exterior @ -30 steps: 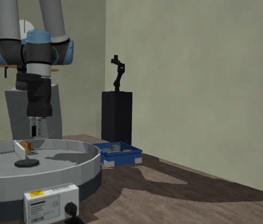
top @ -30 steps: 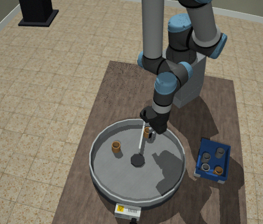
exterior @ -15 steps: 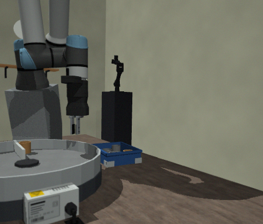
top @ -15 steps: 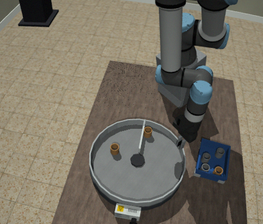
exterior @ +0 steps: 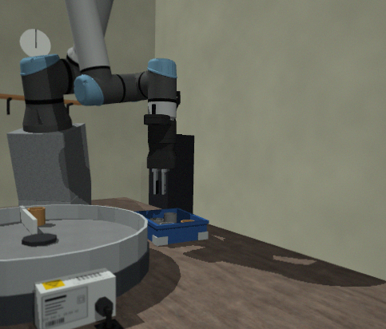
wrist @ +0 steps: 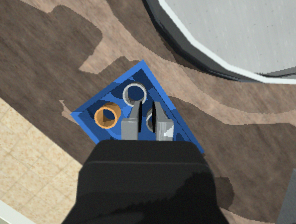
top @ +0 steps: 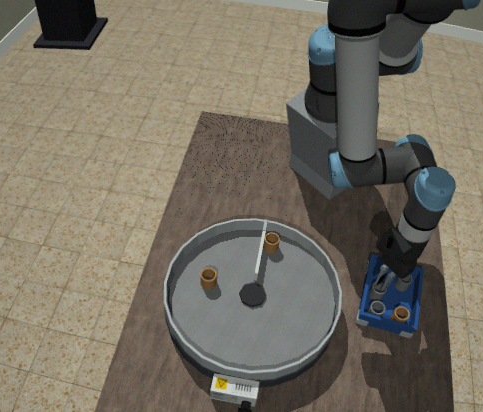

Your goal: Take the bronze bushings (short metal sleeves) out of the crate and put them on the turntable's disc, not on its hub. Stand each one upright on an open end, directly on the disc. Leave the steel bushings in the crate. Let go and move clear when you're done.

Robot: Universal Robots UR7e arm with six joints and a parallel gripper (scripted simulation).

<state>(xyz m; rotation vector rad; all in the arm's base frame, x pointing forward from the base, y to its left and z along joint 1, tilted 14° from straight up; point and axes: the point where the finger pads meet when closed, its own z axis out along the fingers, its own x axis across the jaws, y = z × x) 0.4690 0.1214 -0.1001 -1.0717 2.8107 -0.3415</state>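
The blue crate is 30 mm behind my hand, 50 mm to the left of it and 110 mm below it. Round my hand: grey turntable disc (20 mm ahead, 300 mm to the right, 80 mm below).
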